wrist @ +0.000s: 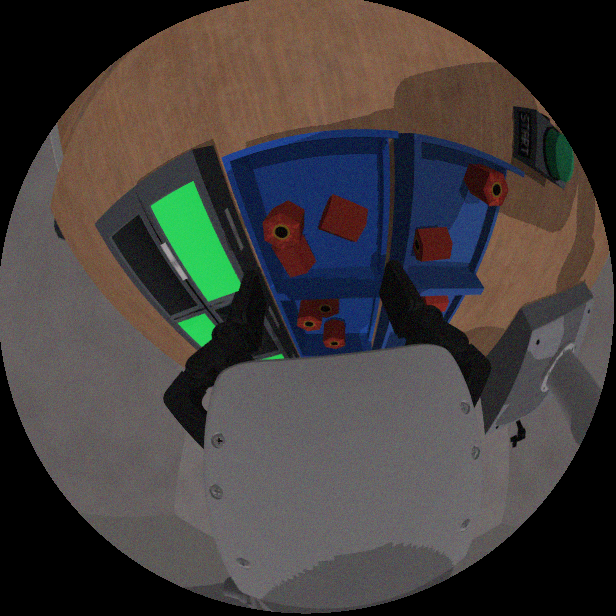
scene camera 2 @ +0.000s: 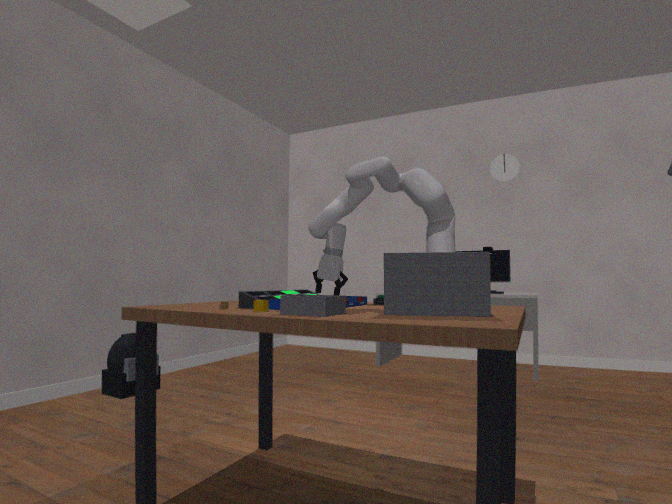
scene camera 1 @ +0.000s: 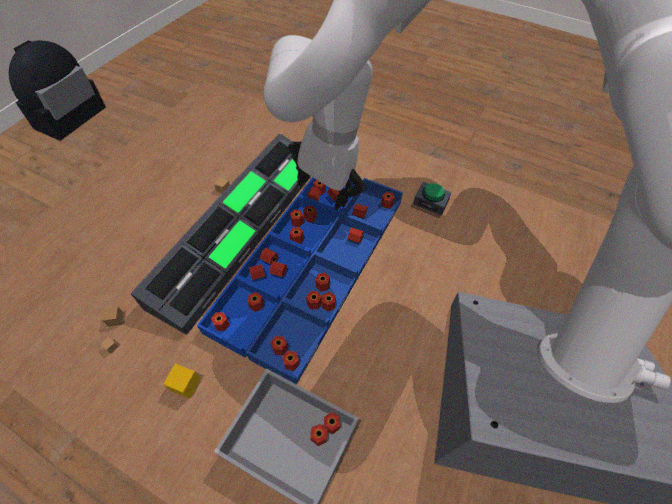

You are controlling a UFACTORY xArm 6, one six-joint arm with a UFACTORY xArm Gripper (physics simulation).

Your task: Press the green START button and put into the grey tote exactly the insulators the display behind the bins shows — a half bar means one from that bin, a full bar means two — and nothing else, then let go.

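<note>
My gripper (scene camera 1: 334, 194) is open and empty, hovering just above the far bin of the blue bin rack (scene camera 1: 303, 271); it also shows in the wrist view (wrist: 324, 298) and in the second scene view (scene camera 2: 329, 284). That bin holds three red insulators (wrist: 298, 235). The other bins hold one to three red insulators each. The dark display (scene camera 1: 217, 233) beside the rack shows three green-lit segments (scene camera 1: 244, 190). The grey tote (scene camera 1: 287, 434) at the near end holds two red hexagonal insulators (scene camera 1: 325, 428). The green START button (scene camera 1: 434, 190) stands right of the rack.
A yellow cube (scene camera 1: 181, 379) and small tan blocks (scene camera 1: 112, 314) lie left of the rack and tote. Another tan block (scene camera 1: 220, 184) lies beside the display. The arm's grey base pedestal (scene camera 1: 542, 390) stands at the right.
</note>
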